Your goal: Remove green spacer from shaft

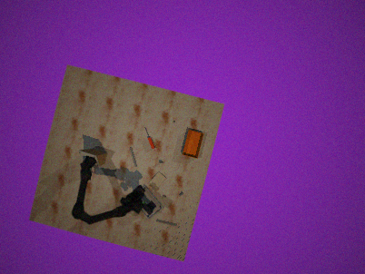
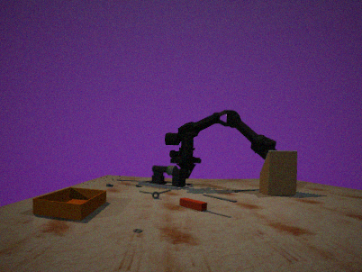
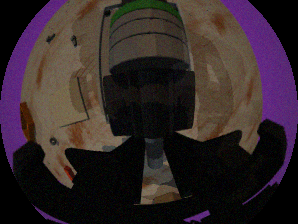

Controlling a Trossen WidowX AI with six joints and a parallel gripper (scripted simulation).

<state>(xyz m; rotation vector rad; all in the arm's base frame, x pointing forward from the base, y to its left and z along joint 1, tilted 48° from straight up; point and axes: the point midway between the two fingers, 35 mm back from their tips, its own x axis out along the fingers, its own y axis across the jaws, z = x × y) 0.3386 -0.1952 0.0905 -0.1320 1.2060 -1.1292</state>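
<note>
Right now the shaft is 6 cm ahead of my gripper tip, 4 cm to the right of it and 3 cm above it. Also, from my gripper tip: red-handled screwdriver: 43 cm to the left, 4 cm below, 1 cm ahead; green spacer: 7 cm ahead, 6 cm to the right, 3 cm above; orange tray: 46 cm to the left, 35 cm ahead, 4 cm below.
</note>
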